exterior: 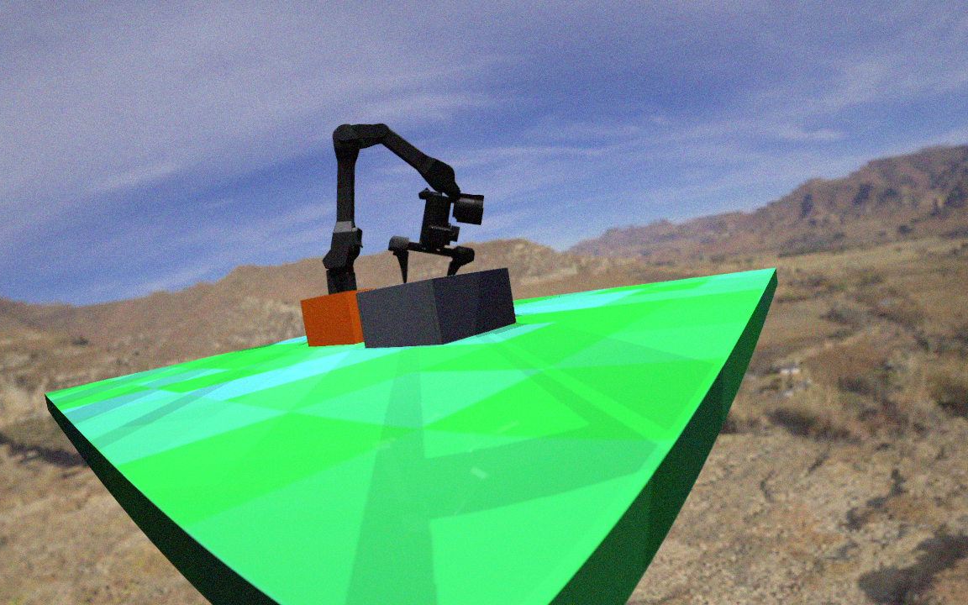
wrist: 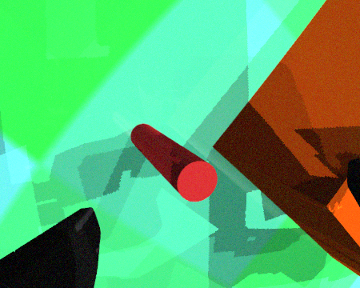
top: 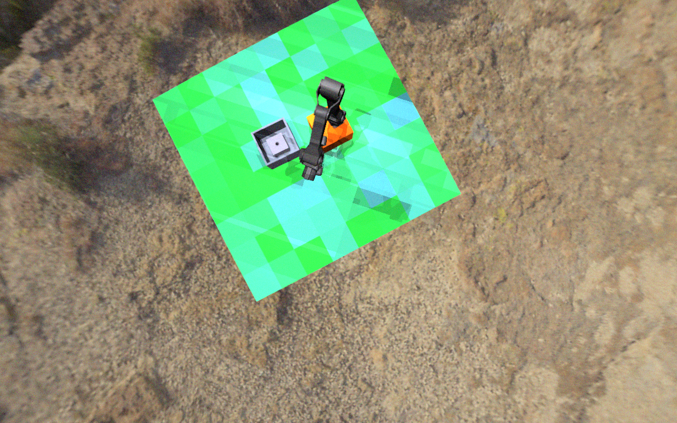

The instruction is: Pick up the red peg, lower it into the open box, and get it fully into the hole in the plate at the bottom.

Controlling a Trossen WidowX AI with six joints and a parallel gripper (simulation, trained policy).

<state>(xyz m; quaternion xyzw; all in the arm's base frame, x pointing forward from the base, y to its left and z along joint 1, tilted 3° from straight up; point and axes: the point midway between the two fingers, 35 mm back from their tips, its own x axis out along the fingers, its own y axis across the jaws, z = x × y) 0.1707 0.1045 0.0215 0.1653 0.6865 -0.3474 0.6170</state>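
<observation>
My gripper tip is 40 mm above the red peg and 10 mm short of it. Also, from my gripper tip: plate 180 mm to the right, 150 mm ahead, 40 mm below; grey box 180 mm to the right, 150 mm ahead, 60 mm below.
</observation>
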